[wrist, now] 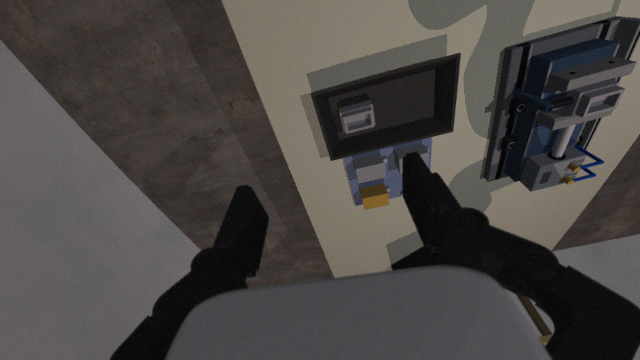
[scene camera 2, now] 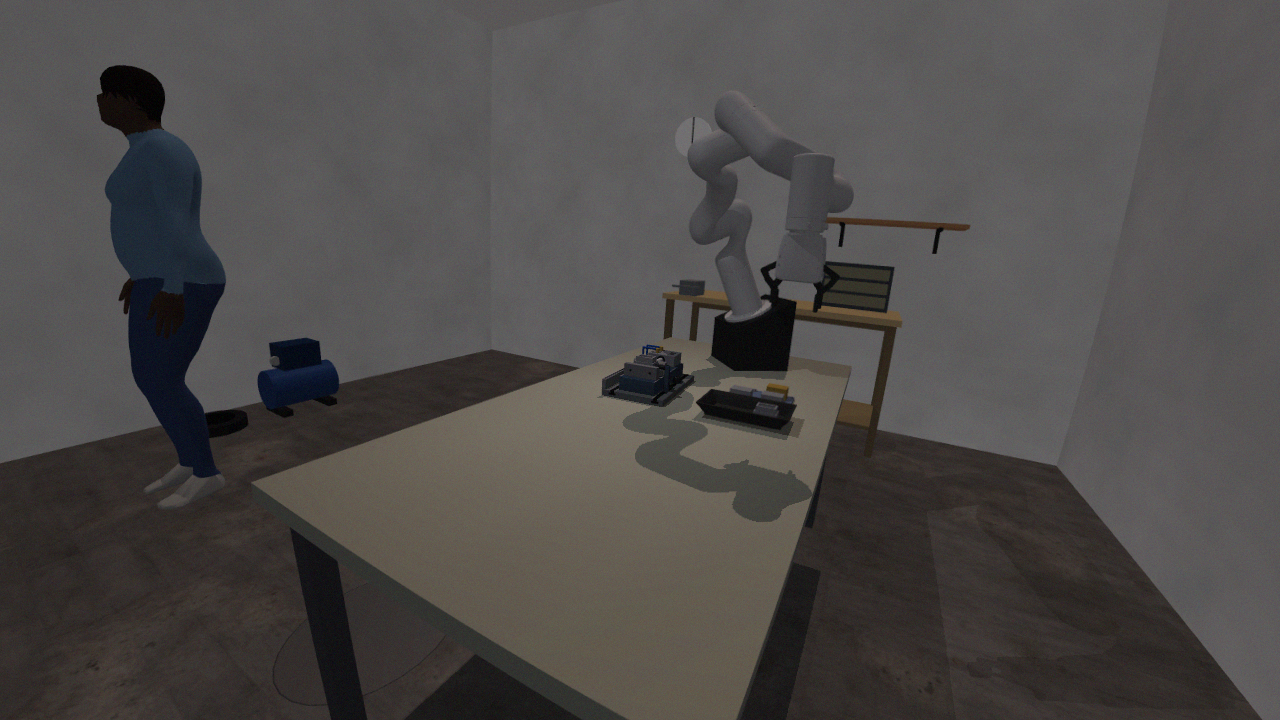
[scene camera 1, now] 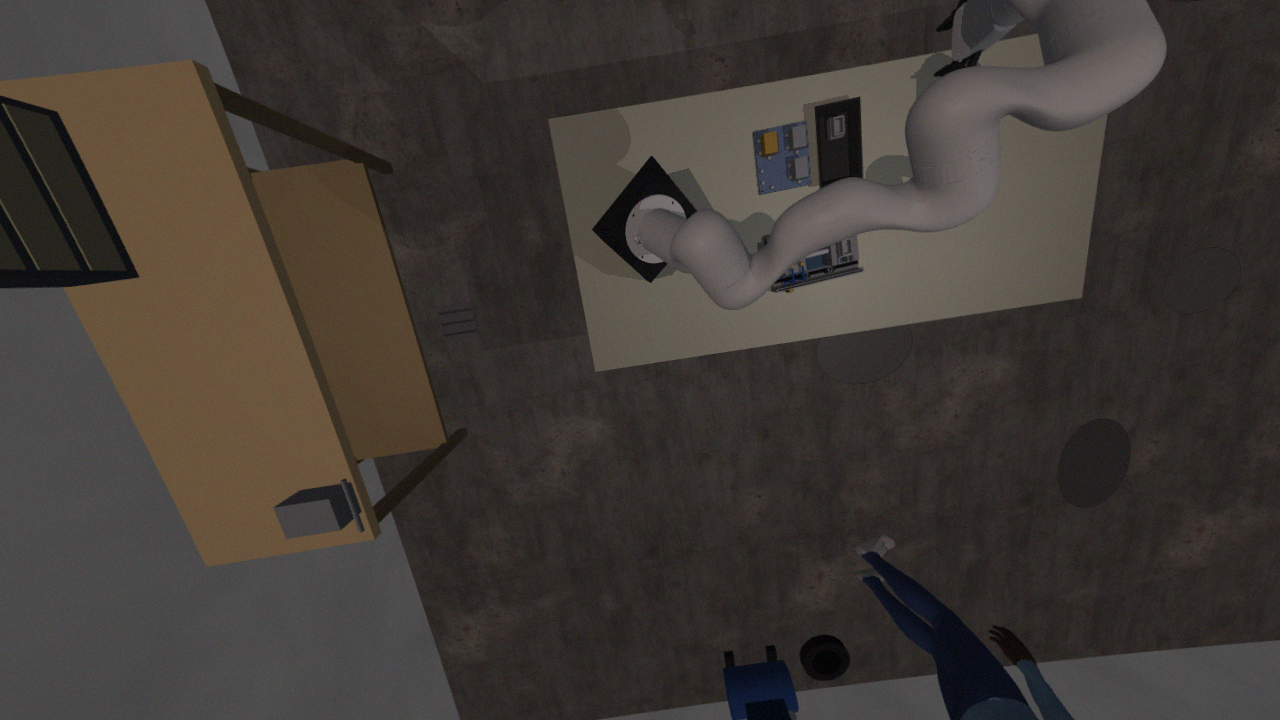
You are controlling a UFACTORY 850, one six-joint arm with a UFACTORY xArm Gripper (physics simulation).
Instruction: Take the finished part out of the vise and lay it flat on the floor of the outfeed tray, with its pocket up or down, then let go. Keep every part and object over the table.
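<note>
My gripper (scene camera 1: 938, 51) (scene camera 2: 795, 304) (wrist: 328, 188) is open with nothing between its fingers. It hangs high, to the side of the tray away from the vise in the wrist view. The vise (scene camera 1: 819, 259) (scene camera 2: 646, 380) (wrist: 570, 55) stands on the table. The finished part (wrist: 584, 107), a light grey block with a rectangular pocket, sits between its jaws at the right of the wrist view. The arm covers part of the vise in scene camera 1. The black outfeed tray (scene camera 1: 841, 165) (scene camera 2: 738, 413) (wrist: 445, 100) holds another grey pocketed part (scene camera 1: 836, 127) (scene camera 2: 766, 408) (wrist: 357, 117) near one end.
A blue plate (scene camera 1: 765, 170) (wrist: 391, 191) beside the tray carries grey blocks and a yellow block (scene camera 1: 769, 143) (scene camera 2: 776, 390) (wrist: 375, 196). Blue tubes and brass fittings stick out of the vise's end. The black arm base (scene camera 1: 617, 228) (scene camera 2: 751, 344) stands at one table end.
</note>
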